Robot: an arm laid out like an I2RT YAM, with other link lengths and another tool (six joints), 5 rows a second.
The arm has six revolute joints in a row. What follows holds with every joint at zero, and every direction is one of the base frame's.
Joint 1 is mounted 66.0 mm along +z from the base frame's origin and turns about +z.
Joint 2 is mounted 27.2 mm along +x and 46.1 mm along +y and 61.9 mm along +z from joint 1 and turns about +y.
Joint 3 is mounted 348.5 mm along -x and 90.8 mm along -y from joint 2 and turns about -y.
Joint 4 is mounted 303.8 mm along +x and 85.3 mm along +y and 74.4 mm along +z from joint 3 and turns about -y.
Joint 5 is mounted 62.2 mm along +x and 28.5 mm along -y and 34.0 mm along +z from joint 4 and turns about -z.
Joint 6 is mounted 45.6 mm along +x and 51.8 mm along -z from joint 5 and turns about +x.
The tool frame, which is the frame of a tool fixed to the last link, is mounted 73.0 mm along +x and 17.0 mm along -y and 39.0 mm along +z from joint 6; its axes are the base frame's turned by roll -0.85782, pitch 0.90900 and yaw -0.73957 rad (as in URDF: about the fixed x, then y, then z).
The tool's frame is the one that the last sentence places.
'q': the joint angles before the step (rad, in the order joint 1, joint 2, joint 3, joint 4, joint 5, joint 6). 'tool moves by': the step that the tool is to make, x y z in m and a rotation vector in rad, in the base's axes. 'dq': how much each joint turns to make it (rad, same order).
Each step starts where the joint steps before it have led.
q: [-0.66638, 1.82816, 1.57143, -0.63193, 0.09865, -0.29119]
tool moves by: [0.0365, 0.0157, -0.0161, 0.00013, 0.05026, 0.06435]
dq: [0.06335, 0.07441, 0.06199, -0.02601, 0.02278, -0.01919]
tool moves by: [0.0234, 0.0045, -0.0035, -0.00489, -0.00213, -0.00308]
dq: [0.03545, 0.05245, 0.06001, -0.00701, 0.02546, 0.02934]
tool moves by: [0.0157, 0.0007, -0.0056, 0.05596, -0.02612, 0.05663]
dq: [-0.00212, 0.03987, 0.04611, -0.01326, -0.08420, -0.01055]
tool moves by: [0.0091, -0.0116, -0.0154, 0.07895, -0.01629, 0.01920]
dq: [-0.02344, 0.05599, 0.04775, -0.02170, -0.08573, 0.00903]
